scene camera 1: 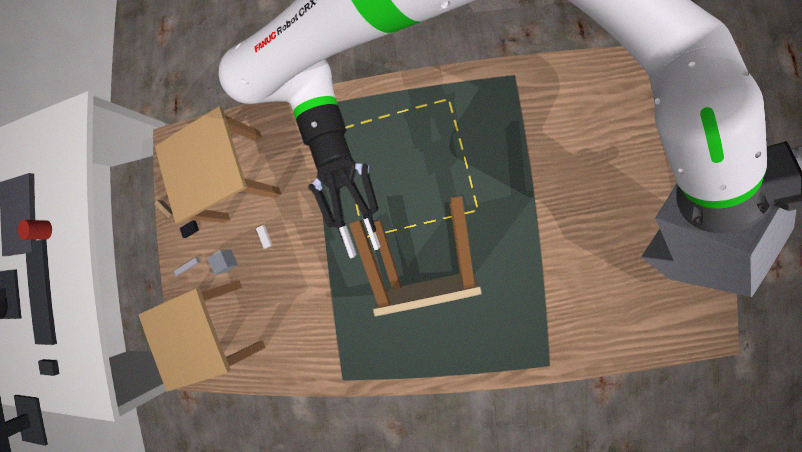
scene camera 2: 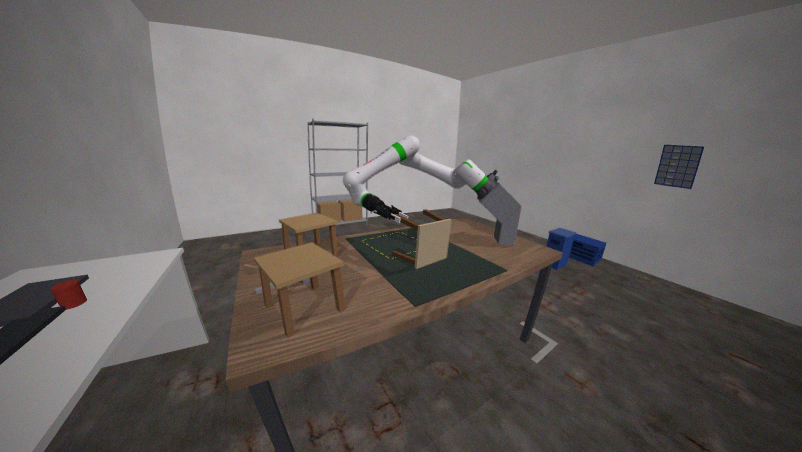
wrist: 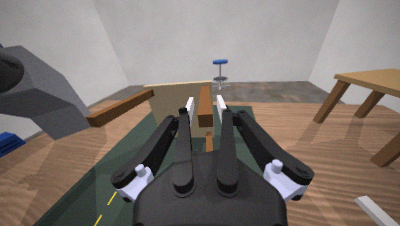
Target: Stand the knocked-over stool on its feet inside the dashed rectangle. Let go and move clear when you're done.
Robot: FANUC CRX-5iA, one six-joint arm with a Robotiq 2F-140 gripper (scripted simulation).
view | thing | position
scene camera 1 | my gripper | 365,252
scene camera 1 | stool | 399,298
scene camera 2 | stool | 432,238
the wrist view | my gripper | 205,102
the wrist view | stool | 164,99
